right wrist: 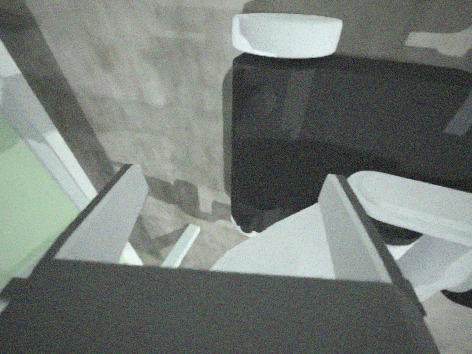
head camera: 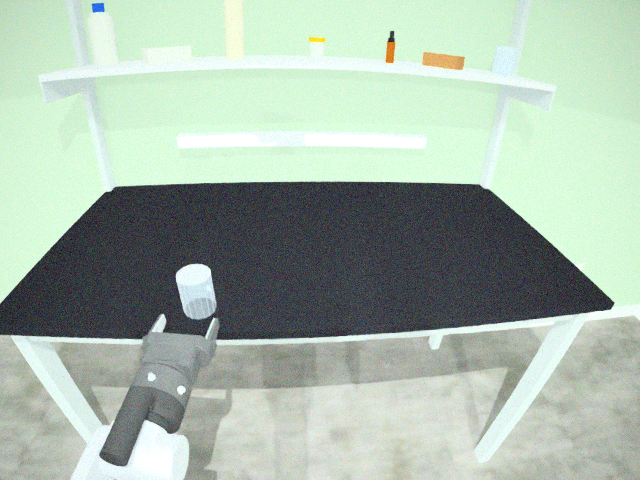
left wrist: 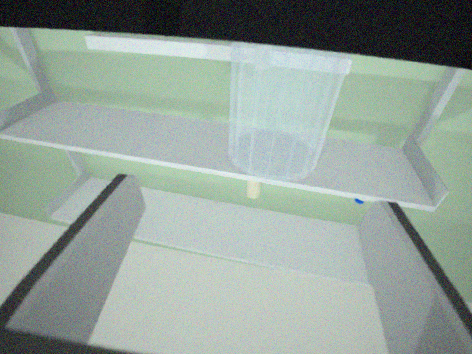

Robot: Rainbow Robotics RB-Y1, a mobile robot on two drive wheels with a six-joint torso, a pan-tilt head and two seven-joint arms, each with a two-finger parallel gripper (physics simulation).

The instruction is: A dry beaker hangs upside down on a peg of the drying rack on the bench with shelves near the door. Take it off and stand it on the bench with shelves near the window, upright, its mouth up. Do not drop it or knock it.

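Places are measured from the robot's base along level axes (x down, y right, z back), in metres.
Pixels of known places: left gripper, between the fingertips: (head camera: 189,319) (left wrist: 252,203); right gripper, between the fingertips: (right wrist: 231,181).
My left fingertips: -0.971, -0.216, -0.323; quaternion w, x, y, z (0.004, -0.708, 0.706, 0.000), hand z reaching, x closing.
For each thing: its top centre in the pictures, then the offset to it from my left fingertips, as dx, dy, dz. "pt": a spot on its surface instead. Level surfaces: height alone.
- clear beaker, centre of its top: (left wrist: 272,152) (head camera: 193,274) -0.035, -0.014, -0.092
- bench with shelves, height of its surface: dx +0.055
- white bottle, a spot on its surface: (head camera: 103,38) pt -0.479, -0.415, -0.608
- orange bottle, a spot on its surface: (head camera: 390,50) pt -0.438, +0.427, -0.633
- orange box, a spot on its surface: (head camera: 443,60) pt -0.424, +0.594, -0.650
The clear beaker (head camera: 195,290) (left wrist: 280,110) stands on the black top of the bench with shelves (head camera: 336,248), near its front edge at the left in the head view. Its upper end looks like a pale filled disc and its lower end darker, so it appears base up, mouth down; the glass makes this hard to tell surely. My left gripper (head camera: 189,318) (left wrist: 252,203) is open and empty, low at the bench's front edge, its fingertips just short of the beaker. My right gripper (right wrist: 231,181) is open and empty, away from the beaker. The drying rack does not show.
Above the bench, a shelf (head camera: 279,63) holds a white bottle (head camera: 103,38), an orange bottle (head camera: 390,50), an orange box (head camera: 443,60) and other items. A white bar (head camera: 237,140) runs along the wall. The right wrist view shows the robot's dark base (right wrist: 310,110) over the floor.
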